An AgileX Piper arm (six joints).
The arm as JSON. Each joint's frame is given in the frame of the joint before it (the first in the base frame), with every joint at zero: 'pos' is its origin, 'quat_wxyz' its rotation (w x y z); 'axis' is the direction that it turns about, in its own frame. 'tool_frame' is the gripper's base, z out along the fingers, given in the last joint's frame.
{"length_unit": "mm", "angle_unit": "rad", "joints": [
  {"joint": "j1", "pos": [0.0, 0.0, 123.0], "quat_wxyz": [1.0, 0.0, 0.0, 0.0], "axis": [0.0, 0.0, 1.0]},
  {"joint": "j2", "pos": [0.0, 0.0, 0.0], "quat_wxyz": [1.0, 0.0, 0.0, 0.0], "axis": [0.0, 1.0, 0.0]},
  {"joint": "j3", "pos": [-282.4, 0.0, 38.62], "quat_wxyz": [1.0, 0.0, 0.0, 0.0], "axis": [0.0, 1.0, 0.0]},
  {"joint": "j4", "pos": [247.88, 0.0, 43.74], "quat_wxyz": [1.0, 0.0, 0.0, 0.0], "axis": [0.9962, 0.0, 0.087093]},
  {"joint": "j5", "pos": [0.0, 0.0, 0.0], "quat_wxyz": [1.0, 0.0, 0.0, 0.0], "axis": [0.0, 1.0, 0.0]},
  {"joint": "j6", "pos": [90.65, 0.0, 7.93], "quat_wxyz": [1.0, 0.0, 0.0, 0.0], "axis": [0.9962, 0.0, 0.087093]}
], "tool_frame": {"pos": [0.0, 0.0, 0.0], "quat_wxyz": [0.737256, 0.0, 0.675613, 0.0]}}
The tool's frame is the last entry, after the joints.
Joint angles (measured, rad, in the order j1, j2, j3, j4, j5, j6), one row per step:
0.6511 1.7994 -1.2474 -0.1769 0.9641 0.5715
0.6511 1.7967 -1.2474 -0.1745 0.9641 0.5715
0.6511 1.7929 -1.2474 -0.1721 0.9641 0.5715
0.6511 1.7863 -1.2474 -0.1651 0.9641 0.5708
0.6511 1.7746 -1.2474 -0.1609 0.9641 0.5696
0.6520 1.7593 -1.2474 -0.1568 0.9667 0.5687
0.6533 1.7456 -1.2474 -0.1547 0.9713 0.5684
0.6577 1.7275 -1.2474 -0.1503 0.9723 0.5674
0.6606 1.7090 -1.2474 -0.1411 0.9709 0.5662
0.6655 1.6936 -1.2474 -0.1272 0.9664 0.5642
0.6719 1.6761 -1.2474 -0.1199 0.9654 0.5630
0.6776 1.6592 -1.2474 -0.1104 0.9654 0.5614
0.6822 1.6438 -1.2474 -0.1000 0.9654 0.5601
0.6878 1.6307 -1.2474 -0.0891 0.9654 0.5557
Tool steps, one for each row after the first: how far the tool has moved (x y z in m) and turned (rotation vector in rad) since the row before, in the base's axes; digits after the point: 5 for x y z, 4 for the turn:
-0.00030 -0.00001 0.00091 0.0033 -0.0008 -0.0011
-0.00038 -0.00007 0.00130 0.0040 -0.0017 -0.0011
-0.00080 0.00004 0.00222 0.0089 -0.0014 -0.0024
-0.00105 -0.00041 0.00402 0.0099 -0.0070 -0.0006
-0.00171 -0.00056 0.00521 0.0103 -0.0080 -0.0003
-0.00176 -0.00063 0.00462 0.0068 -0.0063 0.0001
-0.00268 0.00024 0.00613 0.0134 -0.0112 0.0035
-0.00257 0.00013 0.00623 0.0187 -0.0105 0.0008
-0.00279 0.00127 0.00518 0.0221 -0.0076 0.0024
-0.00327 0.00086 0.00585 0.0166 -0.0103 0.0052
-0.00332 0.00069 0.00558 0.0171 -0.0077 0.0041
-0.00305 0.00050 0.00504 0.0170 -0.0059 0.0026
-0.00308 0.00092 0.00426 0.0151 -0.0041 0.0065

